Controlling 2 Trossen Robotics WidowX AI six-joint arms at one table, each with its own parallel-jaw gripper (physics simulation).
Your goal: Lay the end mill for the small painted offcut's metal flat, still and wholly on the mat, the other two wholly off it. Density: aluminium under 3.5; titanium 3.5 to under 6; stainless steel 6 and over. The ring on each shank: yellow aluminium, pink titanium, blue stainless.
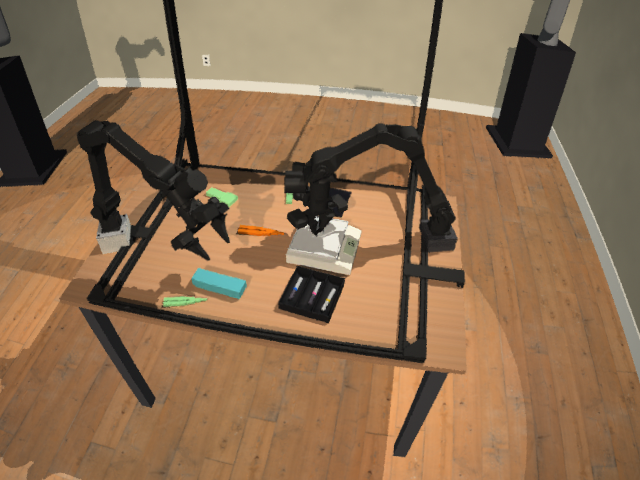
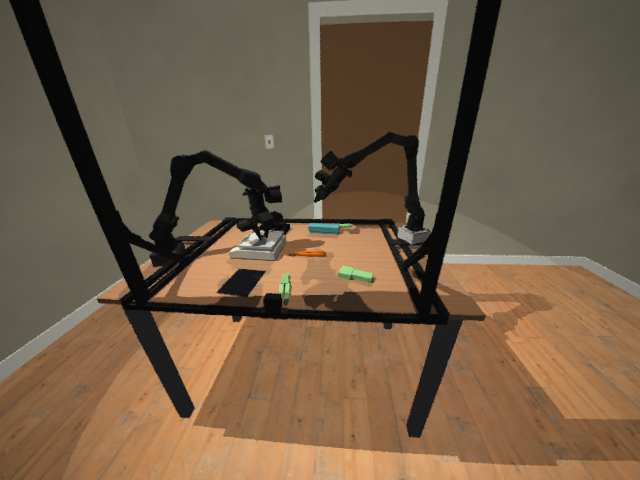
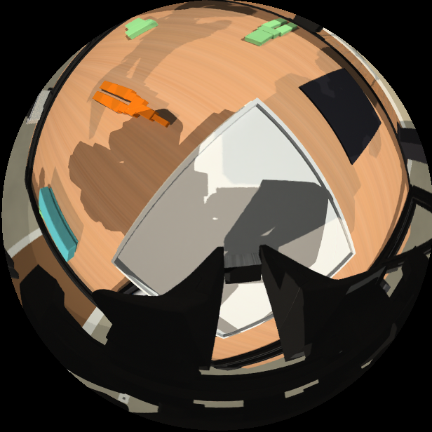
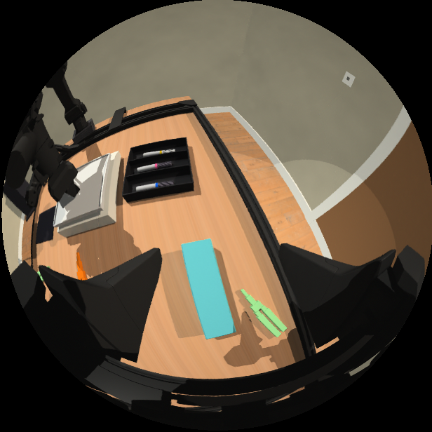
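Seen in the pictures: left gripper, fingertip midpoint: (image 1: 316,231) (image 2: 263,239); right gripper, fingertip midpoint: (image 1: 219,251) (image 2: 317,199); left arm's base at its link origin: (image 1: 439,228) (image 2: 167,248); right arm's base at its link origin: (image 1: 111,225) (image 2: 414,228).
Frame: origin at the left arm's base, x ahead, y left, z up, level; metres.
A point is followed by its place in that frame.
My left gripper (image 1: 317,232) {y -0.019, x 0.399, z 0.006 m} (image 2: 262,236) {y -0.019, x 0.399, z 0.006 m} (image 3: 241,251) is shut on a small dark offcut (image 3: 243,274), low over the pan of the white scale (image 1: 315,242) {y 0.026, x 0.408, z 0.004 m} (image 2: 255,253) {y -0.090, x 0.363, z -0.023 m} (image 3: 250,150) (image 4: 87,200); whether the offcut touches the pan is unclear. The scale's display (image 1: 351,245) {y 0.026, x 0.295, z -0.020 m} is too small to read. Three end mills lie in separate compartments of the black tray (image 1: 305,314) {y 0.260, x 0.461, z -0.043 m} (image 4: 160,195): blue-ringed (image 1: 295,287) {y 0.162, x 0.481, z -0.041 m} (image 4: 148,187), pink-ringed (image 1: 314,292) {y 0.188, x 0.428, z -0.038 m} (image 4: 150,167), yellow-ringed (image 1: 328,299) {y 0.217, x 0.391, z -0.039 m} (image 4: 155,153). The dark mat (image 2: 241,282) {y -0.246, x 0.317, z -0.051 m} (image 3: 345,115) (image 4: 46,225) bears no end mill. My right gripper (image 1: 218,249) {y 0.153, x 0.680, z 0.119 m} (image 4: 221,253) is open and empty, raised.
A teal block (image 1: 218,283) {y 0.146, x 0.703, z -0.017 m} (image 2: 324,228) {y 0.107, x 0.702, z -0.024 m} (image 3: 57,227) (image 4: 207,290) lies beside a green tool (image 1: 183,301) {y 0.184, x 0.809, z -0.042 m} (image 4: 265,314). An orange tool (image 1: 258,230) {y -0.101, x 0.584, z -0.045 m} (image 2: 307,253) {y -0.110, x 0.576, z -0.040 m} (image 3: 125,102) lies mid-table. Two more green pieces (image 2: 355,274) {y -0.314, x 0.714, z -0.036 m} (image 2: 284,286) {y -0.316, x 0.460, z -0.042 m} lie near the mat's side. A black frame edges the table.
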